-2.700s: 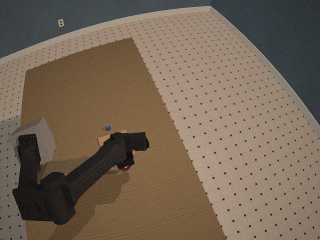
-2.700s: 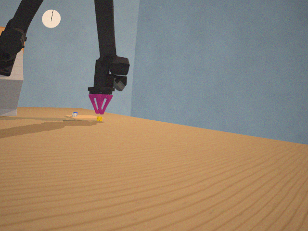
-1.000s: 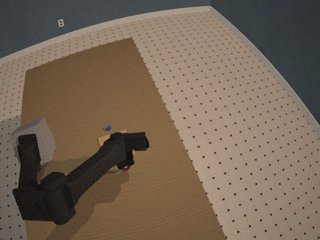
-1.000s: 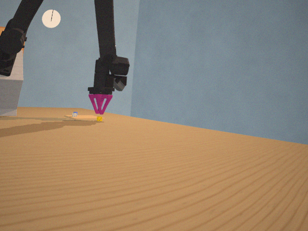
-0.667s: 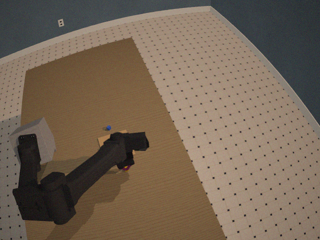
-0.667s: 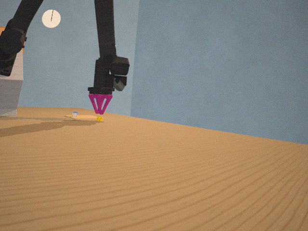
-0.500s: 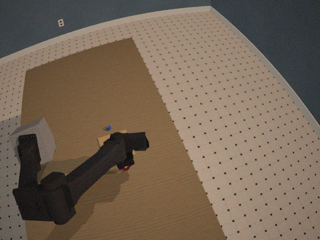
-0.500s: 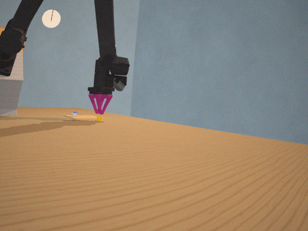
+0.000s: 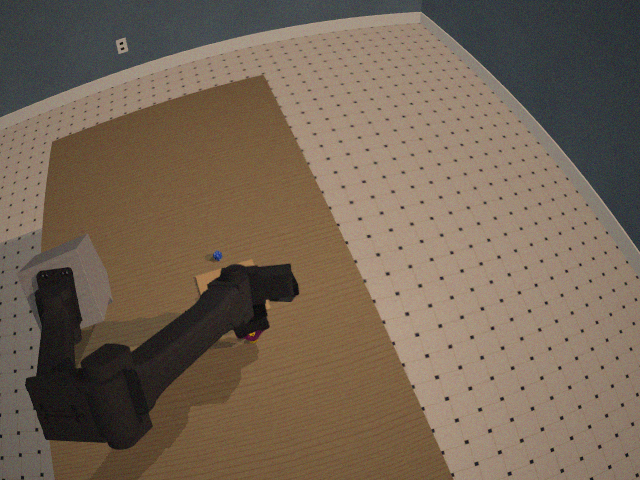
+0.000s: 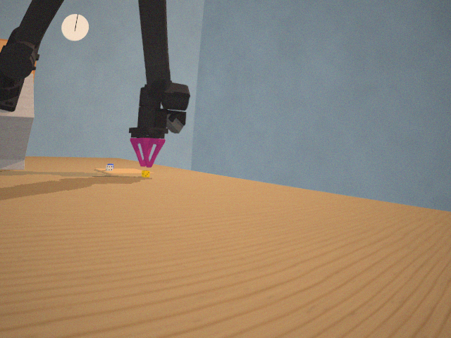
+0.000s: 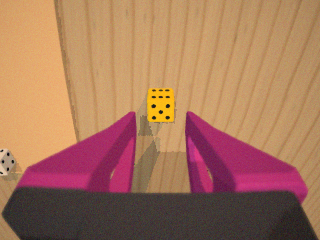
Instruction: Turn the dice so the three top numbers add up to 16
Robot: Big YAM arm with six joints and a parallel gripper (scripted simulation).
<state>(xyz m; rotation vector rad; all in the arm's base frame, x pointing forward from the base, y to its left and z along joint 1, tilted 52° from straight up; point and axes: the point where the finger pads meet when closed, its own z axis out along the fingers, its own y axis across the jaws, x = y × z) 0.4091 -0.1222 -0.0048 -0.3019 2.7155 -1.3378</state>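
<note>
Now: the yellow die 3 cm below my hand. Also, from my hand: mat: 13 cm to the left, 3 cm below, 2 cm behind; then white die: 12 cm to the left, 7 cm behind, 2 cm below; then blue die: 23 cm to the left, 3 cm below, 3 cm behind.
</note>
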